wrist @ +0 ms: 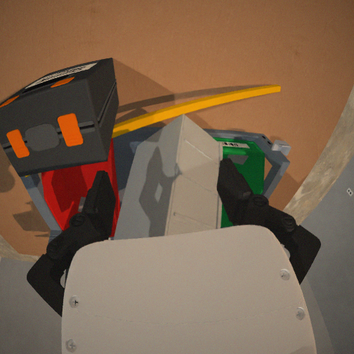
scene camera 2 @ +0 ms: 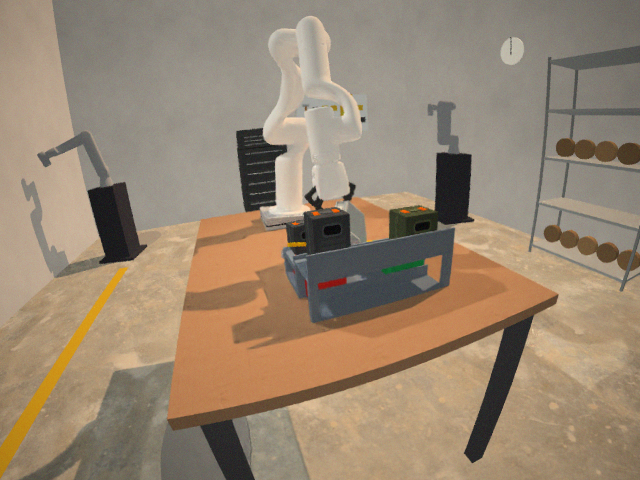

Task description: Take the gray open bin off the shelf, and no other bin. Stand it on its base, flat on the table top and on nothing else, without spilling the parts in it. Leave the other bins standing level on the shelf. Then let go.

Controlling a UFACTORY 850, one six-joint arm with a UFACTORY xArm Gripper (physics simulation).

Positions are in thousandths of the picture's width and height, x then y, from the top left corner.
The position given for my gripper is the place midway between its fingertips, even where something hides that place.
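Scene camera 2 gives me a look at my gripper (scene camera 2: 524,451). The wrist view has my gripper too (wrist: 465,504), and there's a yellow bar (wrist: 439,329) in there as well. You'd also get a gray open bin (wrist: 484,535), a red bin (wrist: 177,532) and a green bin (wrist: 713,482).
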